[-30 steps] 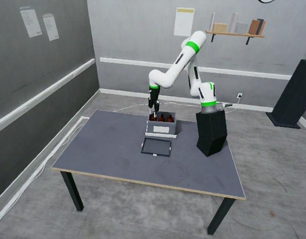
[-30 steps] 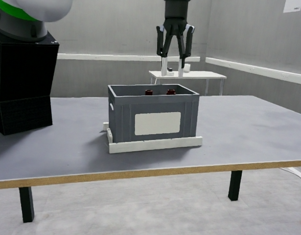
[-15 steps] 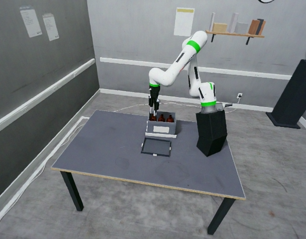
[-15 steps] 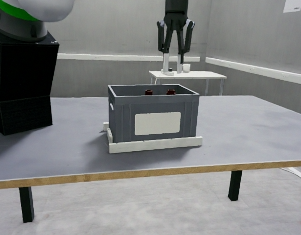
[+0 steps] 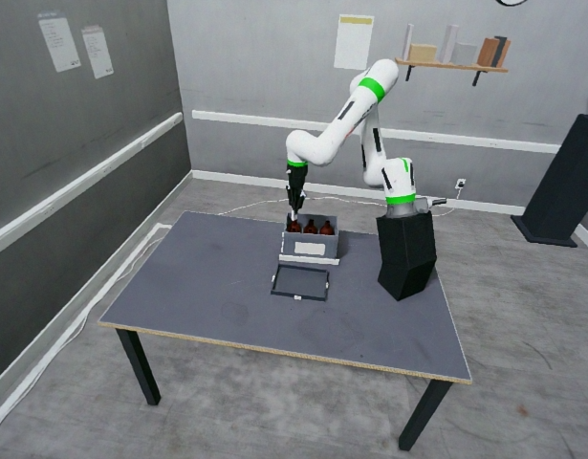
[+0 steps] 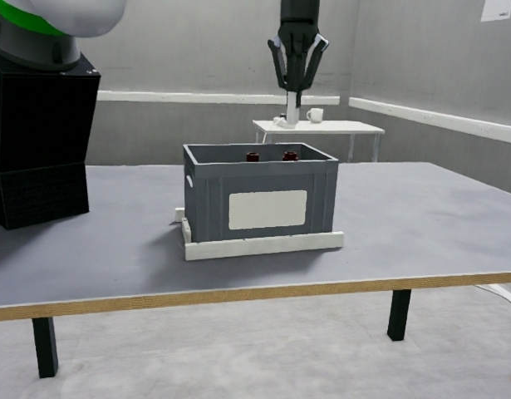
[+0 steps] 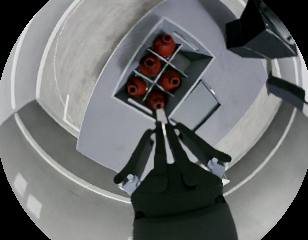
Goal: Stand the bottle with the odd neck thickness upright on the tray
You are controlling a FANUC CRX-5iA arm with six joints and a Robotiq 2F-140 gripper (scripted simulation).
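The grey crate is 90 mm behind my hand, 50 mm to the right of it and 170 mm below it. The rest, counted from my hand: dark tray (70 mm behind, 210 mm to the left, 240 mm below).
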